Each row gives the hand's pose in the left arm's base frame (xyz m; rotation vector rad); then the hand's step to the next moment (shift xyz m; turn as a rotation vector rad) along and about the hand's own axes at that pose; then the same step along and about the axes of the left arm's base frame.
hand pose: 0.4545 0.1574 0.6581 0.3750 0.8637 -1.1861
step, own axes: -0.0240 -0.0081 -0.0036 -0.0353 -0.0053 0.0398
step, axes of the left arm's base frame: -0.0115 0.0150 0.0172 0.0065 -0.0056 0.0528
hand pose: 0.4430 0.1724 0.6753 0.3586 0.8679 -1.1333
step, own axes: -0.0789 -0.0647 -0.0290 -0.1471 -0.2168 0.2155
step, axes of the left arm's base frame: -0.0821 0.0425 0.0521 -0.1266 -0.1361 0.2838
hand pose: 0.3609 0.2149 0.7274 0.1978 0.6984 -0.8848
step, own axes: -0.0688 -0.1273 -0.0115 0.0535 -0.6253 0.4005
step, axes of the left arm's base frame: -0.1326 -0.0313 0.0500 -0.2646 -0.6033 0.3467
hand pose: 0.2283 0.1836 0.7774 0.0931 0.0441 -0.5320
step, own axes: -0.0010 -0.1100 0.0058 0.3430 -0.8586 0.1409
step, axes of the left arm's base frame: -0.0567 -0.0944 -0.0027 -0.1386 -0.9235 0.0512
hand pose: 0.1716 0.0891 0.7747 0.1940 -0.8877 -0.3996
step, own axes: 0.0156 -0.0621 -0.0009 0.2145 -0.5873 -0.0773
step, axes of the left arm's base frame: -0.0065 -0.0630 -0.0097 0.0301 -0.6232 -0.0869
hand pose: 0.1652 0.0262 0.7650 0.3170 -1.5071 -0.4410
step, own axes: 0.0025 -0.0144 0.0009 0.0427 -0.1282 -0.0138
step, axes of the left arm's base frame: -0.0021 -0.0138 -0.0044 0.0035 -0.1339 -0.0225
